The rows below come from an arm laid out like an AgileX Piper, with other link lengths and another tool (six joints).
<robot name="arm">
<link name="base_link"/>
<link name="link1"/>
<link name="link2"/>
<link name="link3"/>
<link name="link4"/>
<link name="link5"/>
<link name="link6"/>
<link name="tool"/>
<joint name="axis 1" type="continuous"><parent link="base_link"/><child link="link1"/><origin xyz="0 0 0.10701"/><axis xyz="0 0 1"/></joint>
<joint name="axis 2" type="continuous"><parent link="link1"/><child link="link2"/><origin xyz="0 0 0"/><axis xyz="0 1 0"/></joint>
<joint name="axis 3" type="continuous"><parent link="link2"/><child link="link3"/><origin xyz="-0.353 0 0.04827"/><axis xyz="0 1 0"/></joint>
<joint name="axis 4" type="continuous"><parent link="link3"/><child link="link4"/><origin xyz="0.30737 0 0.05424"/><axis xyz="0.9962 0 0.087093"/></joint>
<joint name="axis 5" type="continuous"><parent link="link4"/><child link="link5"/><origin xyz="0 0 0"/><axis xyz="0 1 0"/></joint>
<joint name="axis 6" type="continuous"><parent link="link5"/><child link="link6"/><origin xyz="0.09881 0 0.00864"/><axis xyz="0.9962 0 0.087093"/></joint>
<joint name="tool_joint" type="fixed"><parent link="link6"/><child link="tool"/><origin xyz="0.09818 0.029 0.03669" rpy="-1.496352 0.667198 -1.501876"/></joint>
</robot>
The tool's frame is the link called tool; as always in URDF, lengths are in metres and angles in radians. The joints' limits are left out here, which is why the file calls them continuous.
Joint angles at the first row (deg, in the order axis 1, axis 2, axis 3, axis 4, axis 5, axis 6):
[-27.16, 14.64, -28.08, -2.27, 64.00, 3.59]
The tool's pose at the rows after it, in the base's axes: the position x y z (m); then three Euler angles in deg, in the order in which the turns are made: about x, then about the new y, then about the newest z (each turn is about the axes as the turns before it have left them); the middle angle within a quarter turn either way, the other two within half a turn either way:
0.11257 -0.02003 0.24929 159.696 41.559 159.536
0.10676 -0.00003 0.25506 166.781 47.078 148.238
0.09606 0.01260 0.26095 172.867 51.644 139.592
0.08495 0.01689 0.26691 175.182 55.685 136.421
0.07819 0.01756 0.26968 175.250 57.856 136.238
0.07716 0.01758 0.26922 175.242 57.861 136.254
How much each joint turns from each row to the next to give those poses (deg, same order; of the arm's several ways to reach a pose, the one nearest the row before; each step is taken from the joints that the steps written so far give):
[6.71, -2.56, 0.00, 0.00, 0.00, 0.01]
[9.32, -3.04, 0.00, 0.01, 0.00, -0.01]
[6.36, -3.70, 0.00, -0.01, 0.18, 0.01]
[2.29, -3.84, 0.00, 0.00, 0.01, -0.01]
[0.28, -2.31, 0.00, 0.00, 0.15, 0.00]
[0.00, -0.25, 0.00, 0.00, 0.24, 0.00]

